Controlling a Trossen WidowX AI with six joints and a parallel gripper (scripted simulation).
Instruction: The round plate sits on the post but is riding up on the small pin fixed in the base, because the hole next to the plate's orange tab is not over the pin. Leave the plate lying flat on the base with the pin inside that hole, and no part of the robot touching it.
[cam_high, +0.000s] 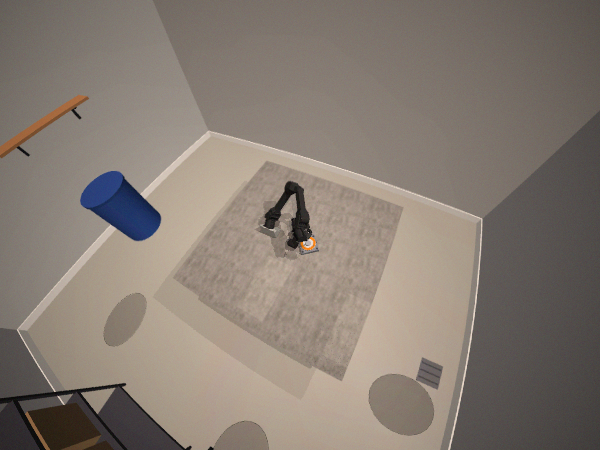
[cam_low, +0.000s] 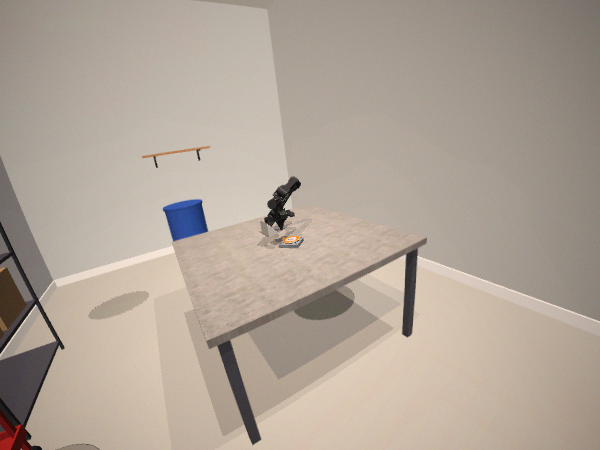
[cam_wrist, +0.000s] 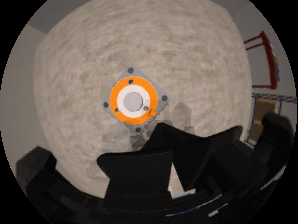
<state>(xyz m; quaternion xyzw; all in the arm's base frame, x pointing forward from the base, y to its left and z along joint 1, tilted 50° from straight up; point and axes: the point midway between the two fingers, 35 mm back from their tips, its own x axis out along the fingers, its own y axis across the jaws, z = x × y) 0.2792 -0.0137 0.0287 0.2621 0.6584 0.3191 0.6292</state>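
My gripper tip is now 6 cm above the round plate, 2 cm to the right of it and 2 cm short of it.
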